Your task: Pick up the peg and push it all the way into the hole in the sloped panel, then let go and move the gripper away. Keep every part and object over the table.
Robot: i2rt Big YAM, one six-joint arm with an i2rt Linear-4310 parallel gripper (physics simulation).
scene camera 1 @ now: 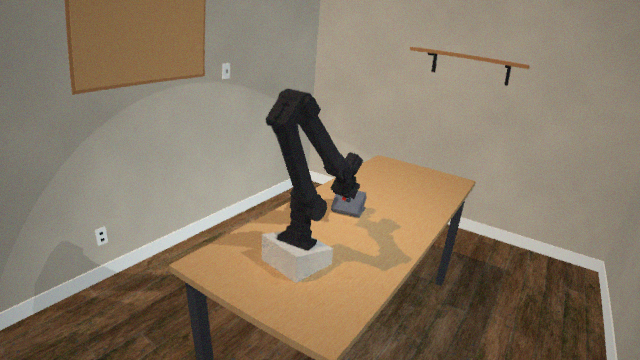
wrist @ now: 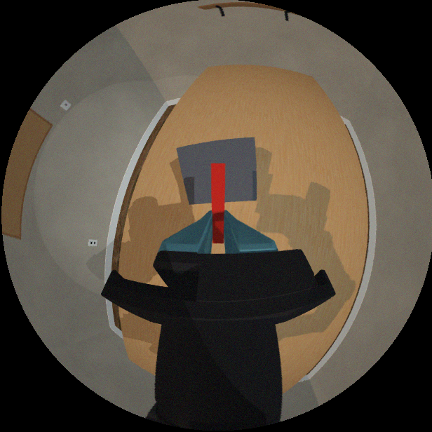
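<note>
The red peg is held between the teal fingertips of my gripper, which is shut on it. In the wrist view the peg's far end overlaps the middle of the grey sloped panel. In the scene view the peg's red shows at the panel's upper left part, just under the black wrist. The hole does not show clearly in the wrist view; the peg covers that part of the panel. A small dark spot beside the peg in the scene view may be the hole. Whether the peg touches the panel I cannot tell.
The panel stands on the wooden table. The arm's white base block stands nearer the table's front end. The table's left edge runs close to the wall. A wall shelf hangs high beyond the table.
</note>
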